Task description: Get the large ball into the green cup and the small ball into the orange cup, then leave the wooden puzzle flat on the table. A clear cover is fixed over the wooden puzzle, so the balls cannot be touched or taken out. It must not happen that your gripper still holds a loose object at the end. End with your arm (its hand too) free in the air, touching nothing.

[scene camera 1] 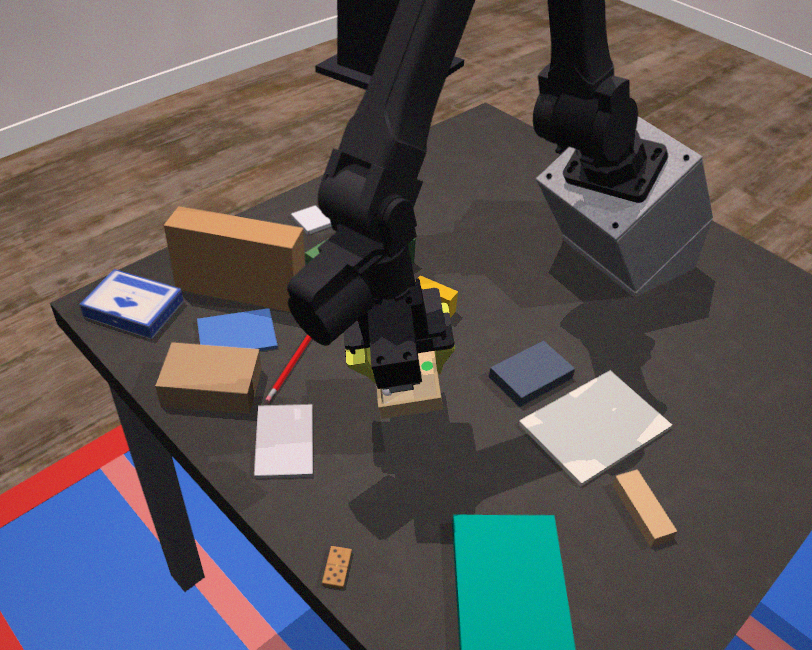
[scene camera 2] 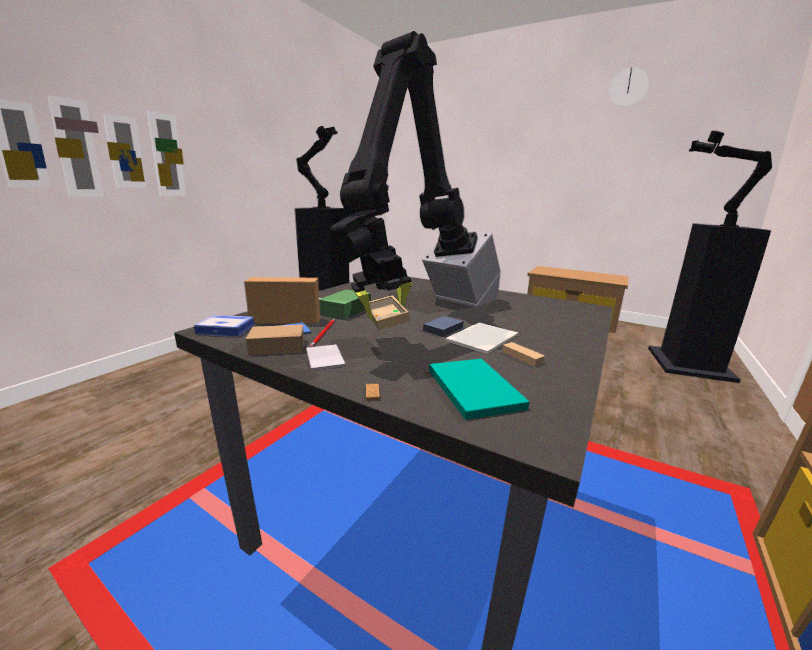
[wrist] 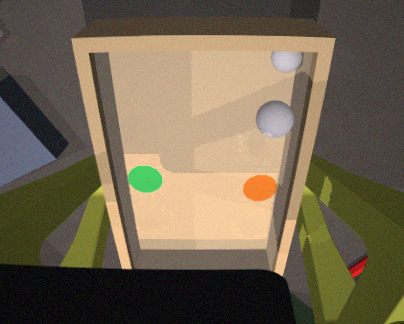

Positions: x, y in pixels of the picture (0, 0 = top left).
wooden puzzle: scene camera 1; scene camera 2 386, 312; wrist
teal slab: scene camera 1; scene camera 2; not seen in the wrist view (out of frame)
same spot on wooden puzzle: [wrist: 203, 128] = [scene camera 1: 413, 385]
same spot on teal slab: [scene camera 1: 509, 577] = [scene camera 2: 471, 378]
